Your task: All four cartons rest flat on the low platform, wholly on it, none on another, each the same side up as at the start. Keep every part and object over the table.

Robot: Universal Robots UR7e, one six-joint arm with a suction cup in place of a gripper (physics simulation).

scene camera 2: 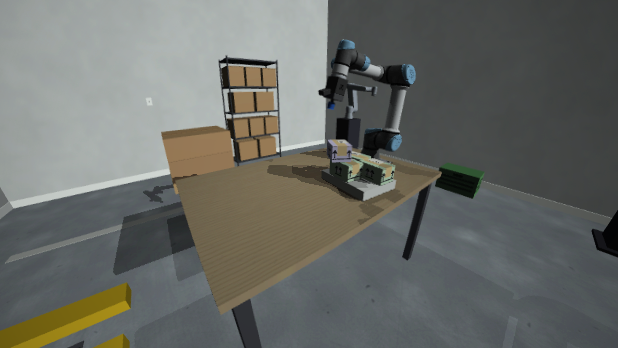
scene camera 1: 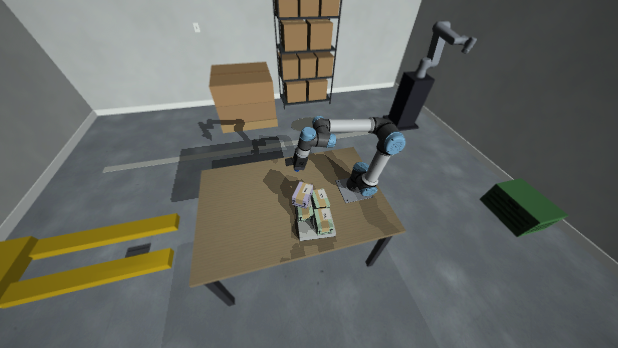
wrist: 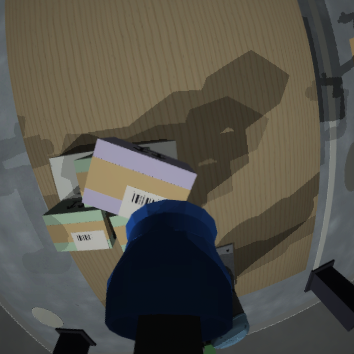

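The lilac carton (scene camera 1: 302, 194) (scene camera 2: 341, 151) (wrist: 135, 172) sits above the low platform (scene camera 1: 309, 233) (scene camera 2: 364, 192) (wrist: 61, 175), at least partly on top of a green carton (scene camera 1: 305, 214) (scene camera 2: 346, 171) (wrist: 81, 170). It is turned against the others, and its arrows point up. A second green carton (scene camera 1: 324, 221) (scene camera 2: 379, 172) (wrist: 77, 230) lies beside that one on the platform. A third green carton (scene camera 1: 320, 198) (scene camera 2: 361, 157) (wrist: 118, 228) is behind, partly hidden by the lilac one in the wrist view. My suction gripper (scene camera 1: 297, 170) (scene camera 2: 331, 106) (wrist: 172, 212) is open, empty and apart above the lilac carton.
The wooden table (scene camera 1: 240, 215) (scene camera 2: 250, 215) (wrist: 150, 60) carries the platform and my arm's base plate (scene camera 1: 350, 192) near its right edge. Large brown boxes (scene camera 1: 243, 95) (scene camera 2: 199, 150), a shelf rack (scene camera 1: 306, 18) and a green crate (scene camera 1: 525, 205) (scene camera 2: 460, 180) stand off the table.
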